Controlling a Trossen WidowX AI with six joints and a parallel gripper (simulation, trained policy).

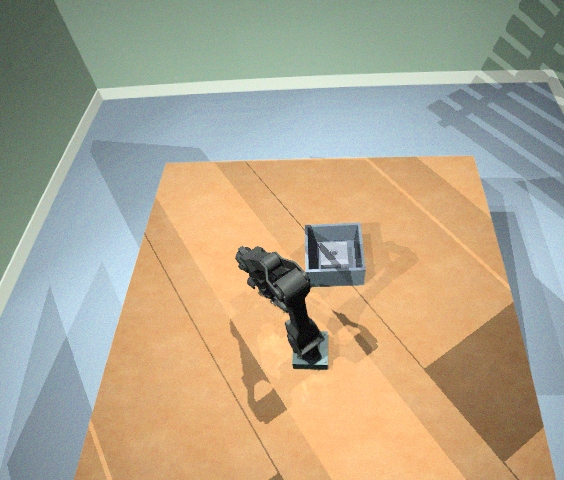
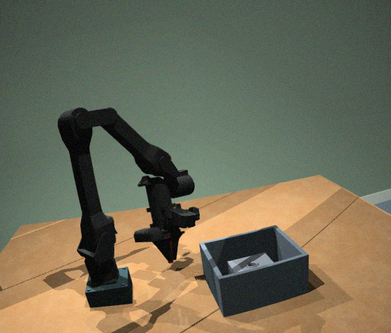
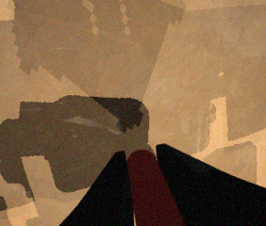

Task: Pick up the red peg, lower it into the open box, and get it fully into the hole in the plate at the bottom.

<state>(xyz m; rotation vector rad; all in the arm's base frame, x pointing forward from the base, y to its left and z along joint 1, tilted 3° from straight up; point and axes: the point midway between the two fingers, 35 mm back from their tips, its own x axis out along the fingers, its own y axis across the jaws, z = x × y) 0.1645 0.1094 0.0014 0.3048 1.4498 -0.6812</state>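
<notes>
The grey plate lies 170 mm ahead of my gripper tip, 160 mm to the right of it and 20 mm above it. The rest, counted from my gripper tip: blue-grey box: 170 mm ahead, 160 mm to the right; red peg: 30 mm above, 10 mm to the left.
</notes>
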